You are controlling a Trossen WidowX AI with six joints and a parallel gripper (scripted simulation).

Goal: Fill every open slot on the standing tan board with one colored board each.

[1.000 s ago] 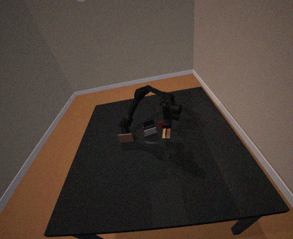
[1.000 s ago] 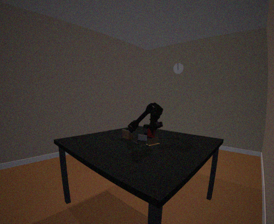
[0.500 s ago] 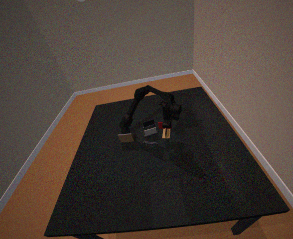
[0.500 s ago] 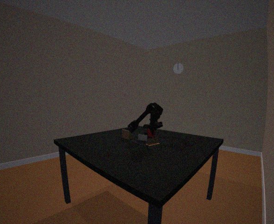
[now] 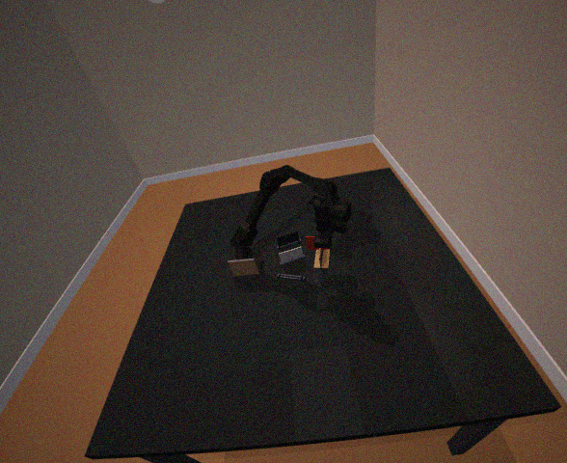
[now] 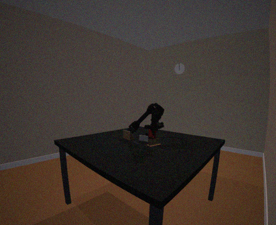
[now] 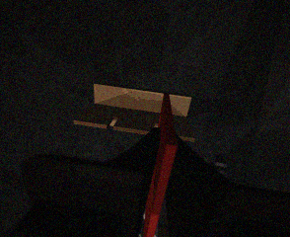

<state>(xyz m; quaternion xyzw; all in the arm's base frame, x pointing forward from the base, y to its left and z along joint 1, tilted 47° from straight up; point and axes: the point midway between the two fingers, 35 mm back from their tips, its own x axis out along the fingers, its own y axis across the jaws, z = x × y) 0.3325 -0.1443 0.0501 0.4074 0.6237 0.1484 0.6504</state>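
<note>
The red board is 3 cm behind my gripper tip and 1 cm to the left of it. Round my gripper tip: tan board (7 cm below, 3 cm to the left, 2 cm behind).
</note>
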